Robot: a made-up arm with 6 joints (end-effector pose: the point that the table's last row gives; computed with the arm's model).
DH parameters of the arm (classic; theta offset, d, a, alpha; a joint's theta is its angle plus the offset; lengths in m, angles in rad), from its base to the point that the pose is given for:
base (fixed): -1.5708 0.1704 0 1.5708
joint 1: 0 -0.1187 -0.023 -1.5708
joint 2: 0 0.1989 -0.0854 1.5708
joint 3: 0 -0.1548 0.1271 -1.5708
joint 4: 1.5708 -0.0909 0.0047 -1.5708
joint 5: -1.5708 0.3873 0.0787 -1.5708
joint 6: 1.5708 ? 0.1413 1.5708
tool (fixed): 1.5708 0.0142 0 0
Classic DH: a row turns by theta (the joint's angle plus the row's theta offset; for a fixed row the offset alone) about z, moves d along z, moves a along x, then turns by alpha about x.
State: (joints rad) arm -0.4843 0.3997 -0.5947 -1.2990 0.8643 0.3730
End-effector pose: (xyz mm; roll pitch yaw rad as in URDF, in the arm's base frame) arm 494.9 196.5 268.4 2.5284 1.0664 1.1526
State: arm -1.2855 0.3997 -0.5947 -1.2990 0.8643 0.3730
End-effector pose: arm 494.9 66.4 379.7 2.8383 0.2963 1.3641
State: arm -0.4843 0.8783 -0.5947 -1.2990 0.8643 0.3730
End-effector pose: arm 362.1 330.3 338.8 2.1304 0.9836 1.2362
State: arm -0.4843 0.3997 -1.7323 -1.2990 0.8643 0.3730
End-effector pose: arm 411.5 337.6 424.1 3.1130 0.0413 1.7425
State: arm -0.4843 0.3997 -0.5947 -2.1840 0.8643 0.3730
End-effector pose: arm 447.0 73.3 78.9 -1.8997 1.1070 2.4302
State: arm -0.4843 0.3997 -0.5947 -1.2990 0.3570 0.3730
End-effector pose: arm 513.0 148.6 285.0 1.4988 1.1079 0.0156
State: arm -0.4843 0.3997 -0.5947 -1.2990 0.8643 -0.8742
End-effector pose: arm 628.6 100.2 249.8 1.2812 1.0664 1.1526
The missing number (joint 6, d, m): 0.0994
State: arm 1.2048 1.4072 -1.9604 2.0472 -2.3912 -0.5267
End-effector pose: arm -249.5 -90.6 51.7 1.7329 0.5926 -1.0210
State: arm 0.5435 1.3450 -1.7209 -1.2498 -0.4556 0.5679
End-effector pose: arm 80.3 444.6 -7.7 0.1108 1.0857 -0.6776
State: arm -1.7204 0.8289 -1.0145 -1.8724 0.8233 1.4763
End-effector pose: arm 360.0 59.6 651.4 -2.3588 -0.1808 1.9268
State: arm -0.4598 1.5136 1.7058 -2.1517 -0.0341 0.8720
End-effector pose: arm 109.4 64.7 851.2 2.5730 -0.5219 -1.7768
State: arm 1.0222 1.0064 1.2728 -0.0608 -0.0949 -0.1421
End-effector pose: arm 133.4 251.9 -56.1 -2.0244 0.7823 0.8465
